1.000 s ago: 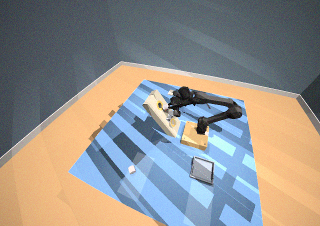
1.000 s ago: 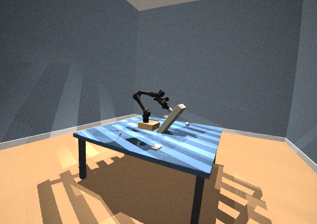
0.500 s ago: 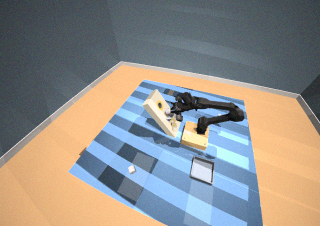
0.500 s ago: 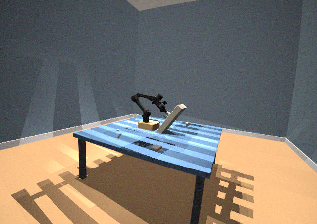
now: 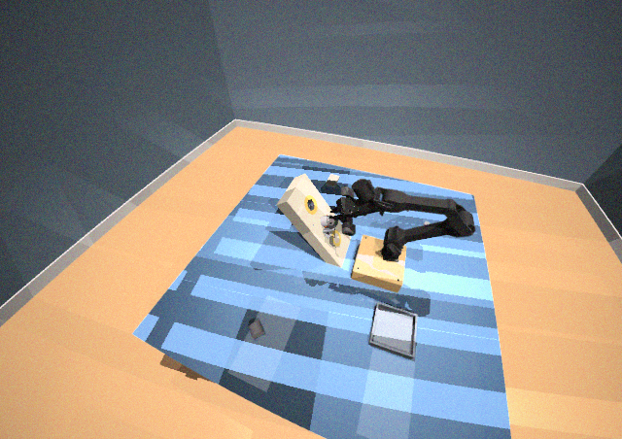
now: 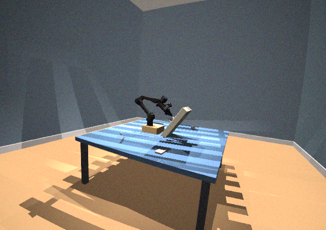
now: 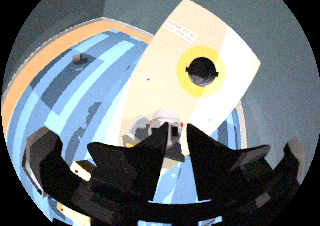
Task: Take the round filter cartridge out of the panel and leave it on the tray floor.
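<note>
The white round filter cartridge lies 10 mm ahead of my gripper tip and 40 mm below it. Round my gripper tip: grey tray (270 mm behind, 340 mm to the left, 210 mm below); then beige service panel (50 mm ahead, 10 mm to the right, 50 mm below).
</note>
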